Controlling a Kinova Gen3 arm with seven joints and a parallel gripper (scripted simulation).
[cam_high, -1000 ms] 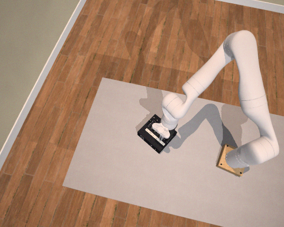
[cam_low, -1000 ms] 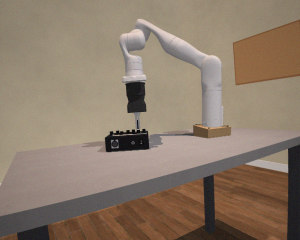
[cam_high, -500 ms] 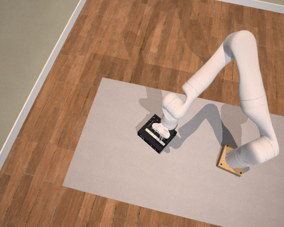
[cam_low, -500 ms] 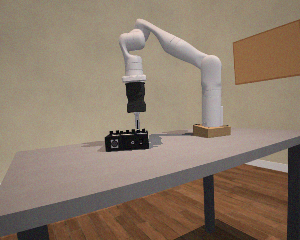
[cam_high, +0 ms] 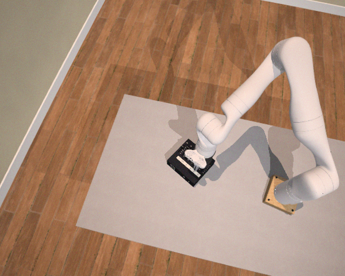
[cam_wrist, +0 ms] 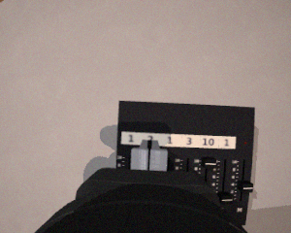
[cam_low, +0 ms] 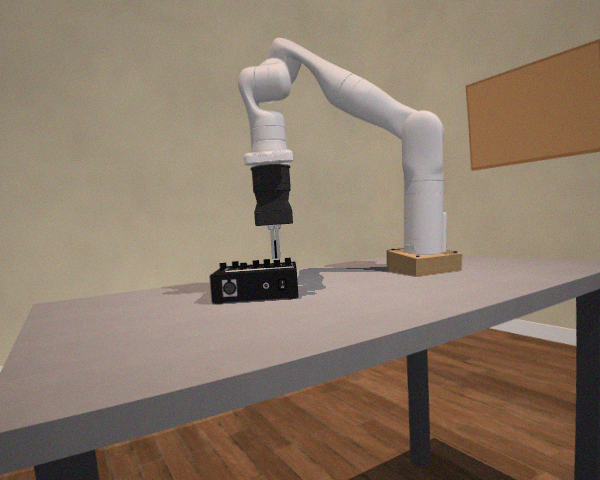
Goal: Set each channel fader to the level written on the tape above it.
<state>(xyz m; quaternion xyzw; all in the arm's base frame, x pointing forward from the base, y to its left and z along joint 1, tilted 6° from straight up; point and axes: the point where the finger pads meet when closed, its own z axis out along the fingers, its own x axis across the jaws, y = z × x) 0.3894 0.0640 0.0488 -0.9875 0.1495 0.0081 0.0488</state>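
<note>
My hand is 100 mm short of the master fader cap, 70 mm to the left of it and 30 mm above it.
</note>
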